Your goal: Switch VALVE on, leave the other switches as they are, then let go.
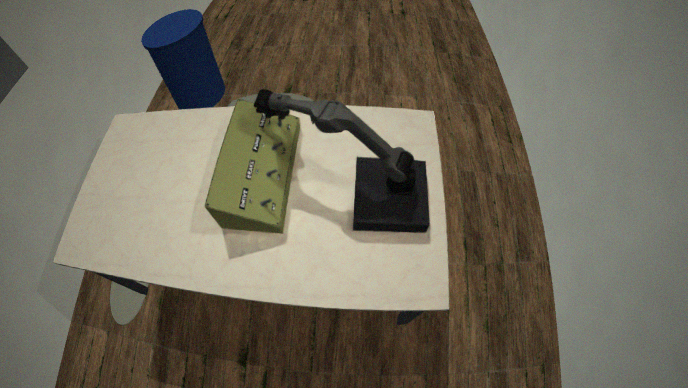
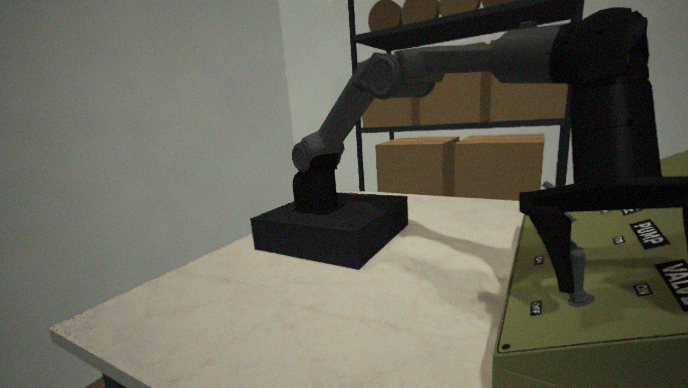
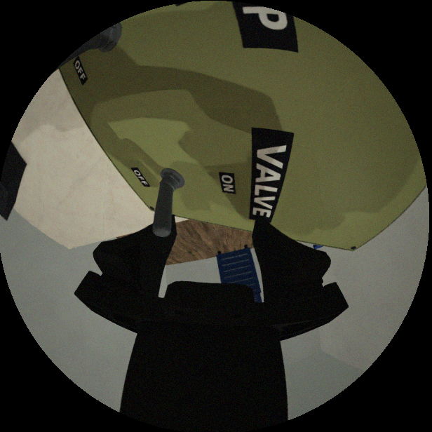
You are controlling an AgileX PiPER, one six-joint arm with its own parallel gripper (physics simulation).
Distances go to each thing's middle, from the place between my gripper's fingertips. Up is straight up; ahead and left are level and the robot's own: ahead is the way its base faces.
Right now the valve lever (image 3: 161, 226) is 40 mm to the left of my hand and 30 mm behind it.
